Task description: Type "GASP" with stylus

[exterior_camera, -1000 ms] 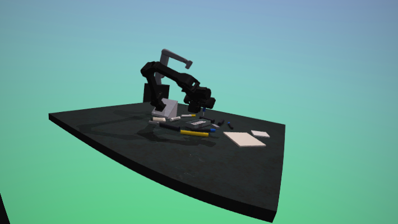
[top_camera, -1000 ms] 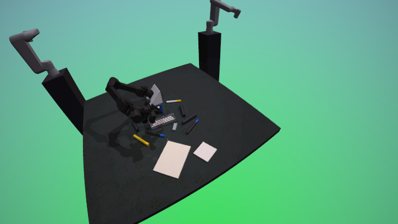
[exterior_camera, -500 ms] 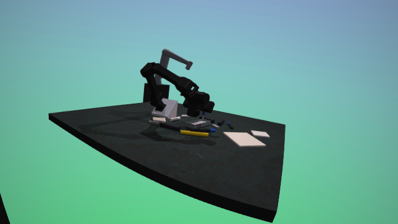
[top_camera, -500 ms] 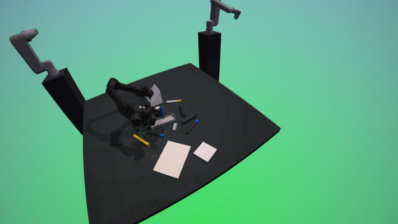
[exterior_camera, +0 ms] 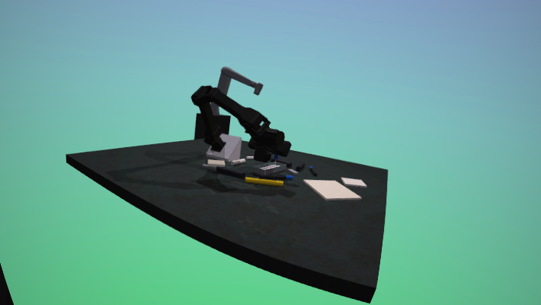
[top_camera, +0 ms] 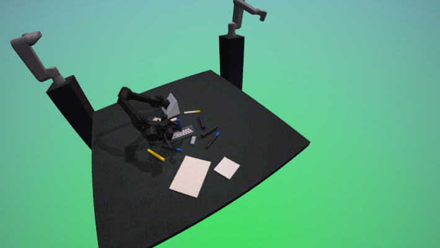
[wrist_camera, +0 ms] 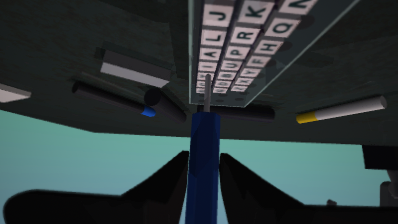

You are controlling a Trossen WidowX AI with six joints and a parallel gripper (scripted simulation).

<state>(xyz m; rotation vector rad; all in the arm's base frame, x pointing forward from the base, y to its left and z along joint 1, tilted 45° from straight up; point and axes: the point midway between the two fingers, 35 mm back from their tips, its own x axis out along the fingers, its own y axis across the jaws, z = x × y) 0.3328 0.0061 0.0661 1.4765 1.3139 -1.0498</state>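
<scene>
The grey block lies 7 cm ahead of my gripper tip, 5 cm to the left of it and 8 cm below it. From my gripper tip the other things lie so: blue stylus (1 cm below); then yellow marker (6 cm ahead, 20 cm to the right, 8 cm below); then white yellow-tipped pen (18 cm behind, 17 cm to the left, 8 cm below).
</scene>
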